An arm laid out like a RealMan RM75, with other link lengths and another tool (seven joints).
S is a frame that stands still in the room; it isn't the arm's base.
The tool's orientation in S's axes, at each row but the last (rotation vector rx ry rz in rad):
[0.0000 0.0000 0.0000]
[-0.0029 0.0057 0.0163]
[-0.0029 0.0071 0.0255]
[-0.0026 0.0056 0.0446]
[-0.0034 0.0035 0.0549]
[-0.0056 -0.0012 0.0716]
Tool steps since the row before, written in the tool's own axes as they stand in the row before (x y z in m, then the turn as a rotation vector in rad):
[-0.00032 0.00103 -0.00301 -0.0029 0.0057 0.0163]
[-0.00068 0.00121 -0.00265 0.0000 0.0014 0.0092]
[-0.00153 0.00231 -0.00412 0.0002 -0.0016 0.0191]
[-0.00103 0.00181 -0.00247 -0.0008 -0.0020 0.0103]
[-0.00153 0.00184 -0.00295 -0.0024 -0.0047 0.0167]
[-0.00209 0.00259 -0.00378 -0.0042 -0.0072 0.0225]
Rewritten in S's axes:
[-0.00032 0.00103 -0.00301 -0.0029 0.0057 0.0163]
[-0.00071 0.00119 -0.00265 0.0000 0.0014 0.0092]
[-0.00162 0.00226 -0.00412 0.0004 -0.0015 0.0191]
[-0.00112 0.00176 -0.00247 -0.0007 -0.0020 0.0103]
[-0.00164 0.00174 -0.00295 -0.0021 -0.0048 0.0167]
[-0.00226 0.00241 -0.00380 -0.0037 -0.0074 0.0225]

